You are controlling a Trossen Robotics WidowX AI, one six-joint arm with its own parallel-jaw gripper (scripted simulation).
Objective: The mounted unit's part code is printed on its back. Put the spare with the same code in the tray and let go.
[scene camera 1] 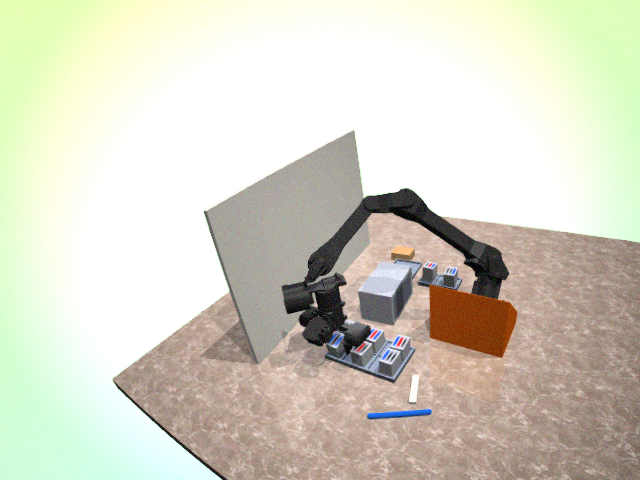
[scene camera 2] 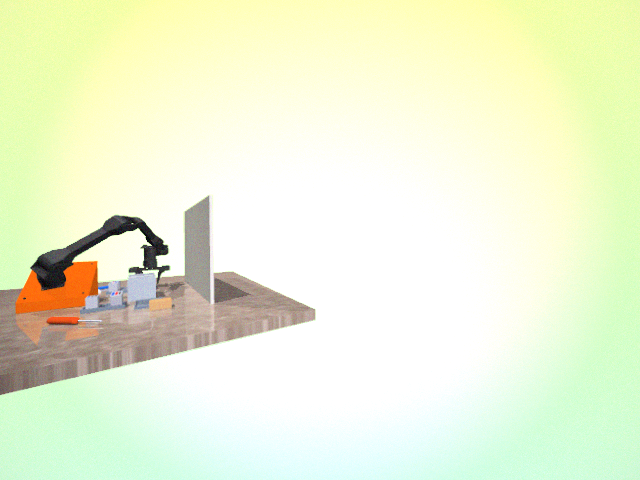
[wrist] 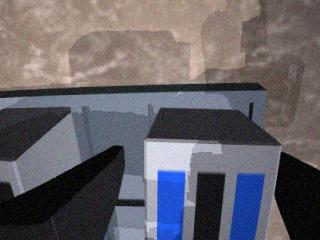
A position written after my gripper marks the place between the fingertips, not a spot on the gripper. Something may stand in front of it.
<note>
My gripper (scene camera 1: 338, 349) is open, with nothing in its grasp. I also see a grey mounted unit (scene camera 1: 383, 297) and a tall grey wall panel (scene camera 1: 264, 234).
My gripper is seen too in the wrist view (wrist: 197, 159). The grey mounted unit also shows in scene camera 2 (scene camera 2: 139, 286). The tall grey wall panel also shows in scene camera 2 (scene camera 2: 198, 219).
</note>
